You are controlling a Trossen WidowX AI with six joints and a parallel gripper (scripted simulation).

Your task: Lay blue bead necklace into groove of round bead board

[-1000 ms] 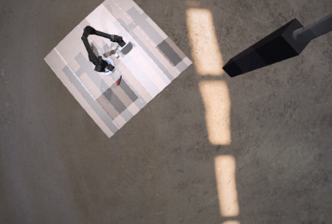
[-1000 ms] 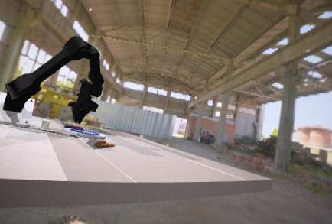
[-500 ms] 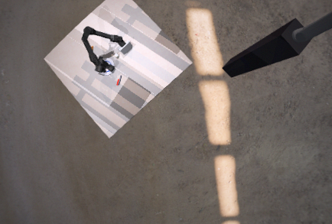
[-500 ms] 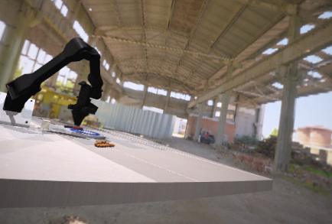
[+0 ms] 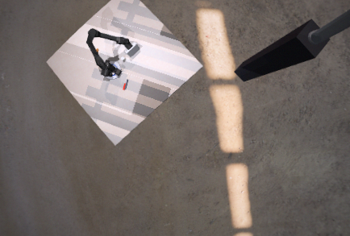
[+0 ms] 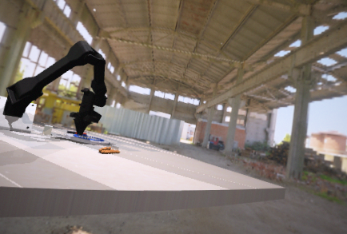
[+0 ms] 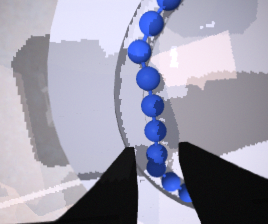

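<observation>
Right now my gripper tip is 50 mm to the left of the round white bead board, 30 mm short of it and 10 mm above it. From my gripper tip the other things lie so: small white block: 150 mm behind, 40 mm to the right; red pen-like object: 180 mm to the left, 50 mm ahead, 10 mm below.
</observation>
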